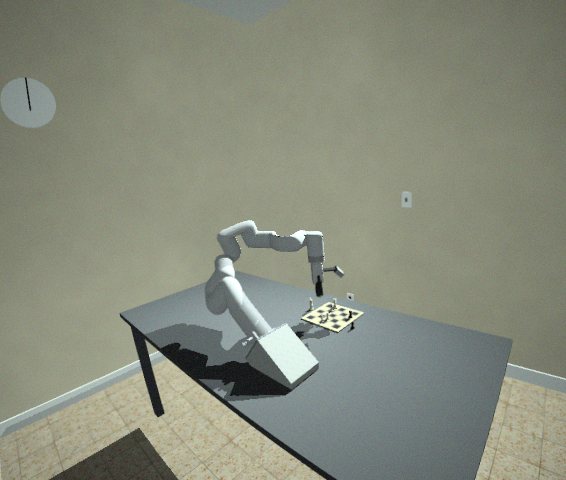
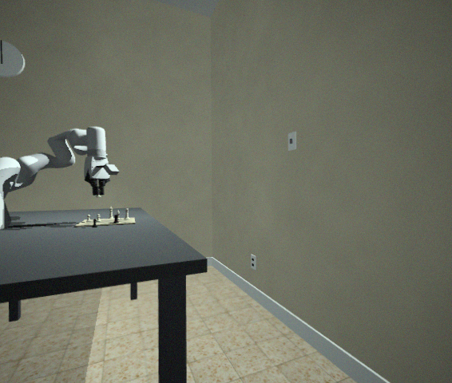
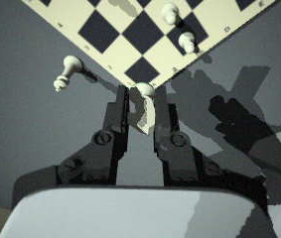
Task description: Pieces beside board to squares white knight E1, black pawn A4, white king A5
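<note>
My gripper is now 180 mm to the left of the black pawn, 130 mm above it and 10 mm past it. The rest, counted from my hand: white king: 110 mm below, 90 mm to the left, 50 mm ahead; white knight: 10 mm below; chessboard: 140 mm below, 50 mm to the right, 40 mm ahead.
</note>
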